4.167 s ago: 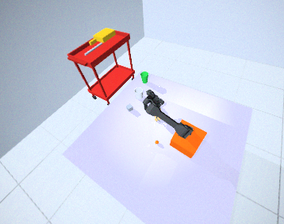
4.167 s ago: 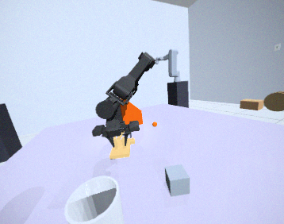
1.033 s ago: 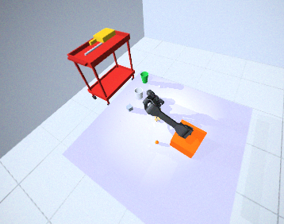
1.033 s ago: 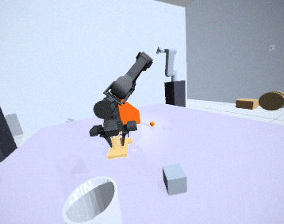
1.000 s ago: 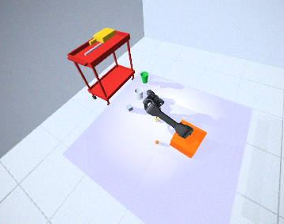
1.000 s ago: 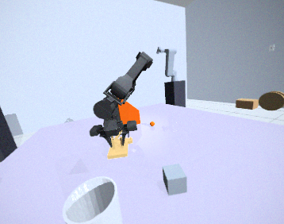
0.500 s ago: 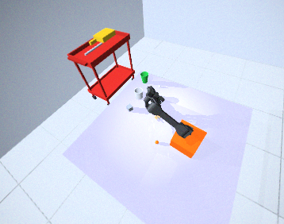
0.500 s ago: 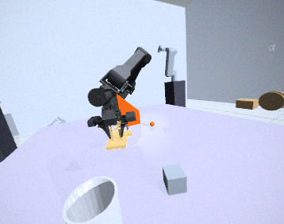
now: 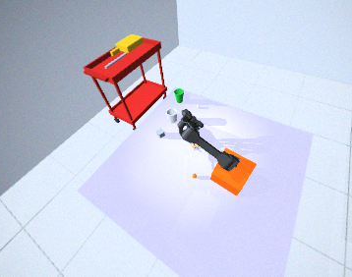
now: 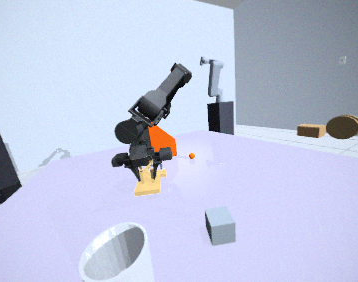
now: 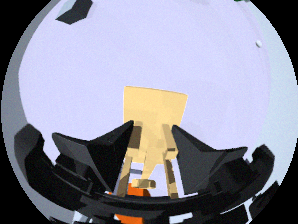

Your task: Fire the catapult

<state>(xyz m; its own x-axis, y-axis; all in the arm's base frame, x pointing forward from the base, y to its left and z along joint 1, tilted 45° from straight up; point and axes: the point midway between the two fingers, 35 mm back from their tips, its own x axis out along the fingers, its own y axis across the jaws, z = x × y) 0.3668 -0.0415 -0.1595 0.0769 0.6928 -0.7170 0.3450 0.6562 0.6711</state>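
The orange ball is 280 mm to the left of my gripper tip, 170 mm behind it and 30 mm below it. Round my gripper tip: wooden catapult (60 mm behind, 40 mm to the left, 20 mm above); then grey cube (250 mm ahead, 90 mm to the left, 20 mm below); then white mug (260 mm ahead, 100 mm to the right, 20 mm below).
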